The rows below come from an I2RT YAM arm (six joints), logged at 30 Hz.
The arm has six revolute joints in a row. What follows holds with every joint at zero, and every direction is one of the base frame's.
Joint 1 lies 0.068 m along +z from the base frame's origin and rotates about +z.
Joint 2 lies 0.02 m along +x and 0.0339 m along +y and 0.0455 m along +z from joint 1 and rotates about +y.
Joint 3 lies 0.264 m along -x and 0.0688 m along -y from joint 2 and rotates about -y.
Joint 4 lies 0.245 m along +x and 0.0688 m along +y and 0.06 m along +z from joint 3 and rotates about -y.
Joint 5 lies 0.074 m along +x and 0.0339 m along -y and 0.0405 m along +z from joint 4 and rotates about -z.
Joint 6 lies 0.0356 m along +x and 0.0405 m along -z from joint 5 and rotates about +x.
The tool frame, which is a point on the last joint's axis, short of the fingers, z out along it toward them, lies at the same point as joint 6; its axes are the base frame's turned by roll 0, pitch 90 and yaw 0 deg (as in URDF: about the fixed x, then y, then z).
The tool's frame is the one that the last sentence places.
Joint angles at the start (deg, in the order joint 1, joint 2, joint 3, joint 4, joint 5, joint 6):
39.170 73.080 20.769 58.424 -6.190 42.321
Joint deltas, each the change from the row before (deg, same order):
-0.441 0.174 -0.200 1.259 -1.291 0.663
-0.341 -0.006 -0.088 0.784 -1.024 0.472
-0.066 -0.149 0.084 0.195 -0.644 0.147
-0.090 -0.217 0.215 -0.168 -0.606 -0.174
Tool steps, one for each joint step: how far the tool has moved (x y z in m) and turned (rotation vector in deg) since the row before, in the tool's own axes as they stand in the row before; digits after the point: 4 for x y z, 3 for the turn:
-0.0012 -0.0003 -0.0006 -1.219 -0.064 0.508
-0.0013 0.0002 -0.0005 -0.972 -0.033 0.331
-0.0010 0.0010 0.0000 -0.710 0.093 0.072
-0.0012 0.0011 0.0003 -0.553 0.169 -0.230

